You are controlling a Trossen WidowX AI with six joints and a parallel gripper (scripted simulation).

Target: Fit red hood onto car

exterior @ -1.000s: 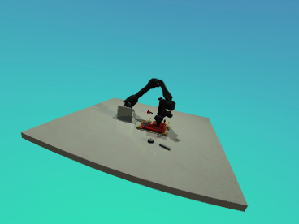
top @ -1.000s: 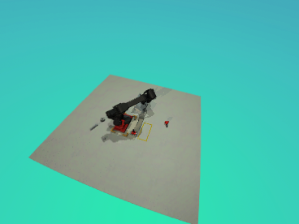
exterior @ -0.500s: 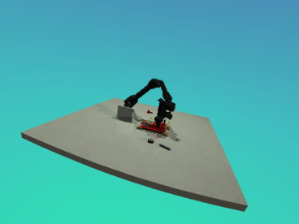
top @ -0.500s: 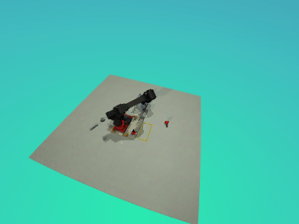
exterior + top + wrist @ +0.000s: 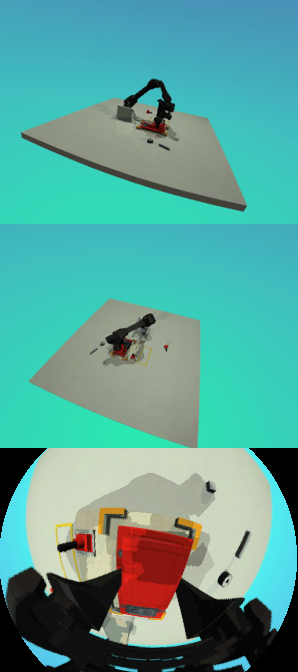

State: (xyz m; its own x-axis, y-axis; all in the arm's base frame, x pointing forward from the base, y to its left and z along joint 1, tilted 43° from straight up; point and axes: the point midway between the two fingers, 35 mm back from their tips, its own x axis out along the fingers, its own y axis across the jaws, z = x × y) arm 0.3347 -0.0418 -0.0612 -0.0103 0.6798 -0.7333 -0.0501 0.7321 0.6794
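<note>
Right now my gripper tip is 1 cm below the red hood. The rest, counted from my gripper tip: grey rod (10 cm ahead, 23 cm to the right, 3 cm below); dark wheel (21 cm to the right, 3 cm below).
</note>
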